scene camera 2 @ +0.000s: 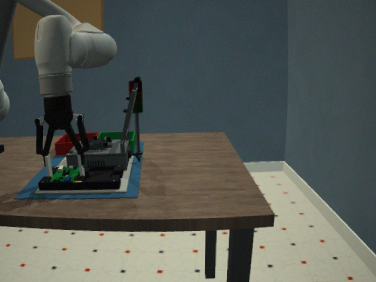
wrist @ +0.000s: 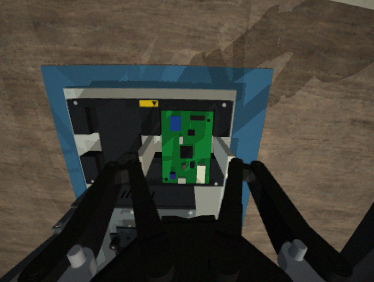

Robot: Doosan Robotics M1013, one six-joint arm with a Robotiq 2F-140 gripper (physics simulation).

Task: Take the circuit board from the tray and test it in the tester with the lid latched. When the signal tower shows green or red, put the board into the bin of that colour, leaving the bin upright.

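Frame: origin at the arm's base, x ahead, y left, z up, level; millimetres.
Seen in the pictures: gripper, fingertip midpoint: [scene camera 2: 66,177] [wrist: 184,144].
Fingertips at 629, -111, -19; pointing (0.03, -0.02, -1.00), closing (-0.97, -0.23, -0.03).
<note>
Pixels of each thing's top centre, then the offset from my fingertips to it, as dx, dy, dz. "pt": a spot on its surface instead. Level surfaces: height alone.
- green circuit board, middle of its top: [wrist: 186,152] [scene camera 2: 64,170] -4, +4, +18
- black tray, surface spot: [wrist: 120,125] pt +96, -6, -1
- grey tester, surface spot: [scene camera 2: 102,160] pt +73, +102, +20
- signal tower, surface spot: [scene camera 2: 138,97] pt +140, +291, +183
- red bin, middle of its top: [scene camera 2: 77,137] -131, +351, +28
- green bin, middle of its top: [scene camera 2: 115,136] +15, +385, +28
- blue mat, its level: dz -18
- wooden table, its level: dz -19
The green circuit board [scene camera 2: 65,175] [wrist: 187,140] lies flat in the right part of the black tray [scene camera 2: 102,185] [wrist: 120,125], as the wrist view shows it. My gripper [scene camera 2: 65,173] [wrist: 184,144] is open, pointing down, with one pale fingertip on each side of the board and a gap to each long edge. The grey tester [scene camera 2: 102,160] stands behind the tray, its lid [scene camera 2: 129,117] raised. The signal tower [scene camera 2: 138,97] has red and green segments; neither looks brightly lit. The red bin [scene camera 2: 62,146] and green bin [scene camera 2: 117,135] stand upright behind the tester, partly hidden.
The tray and tester stand on a blue mat [scene camera 2: 132,193] [wrist: 255,105] on the wooden table [scene camera 2: 195,180] [wrist: 310,150]. The raised lid and the tower's pole rise to the right of my gripper in the scene view. The table's right edge drops to the tiled floor.
</note>
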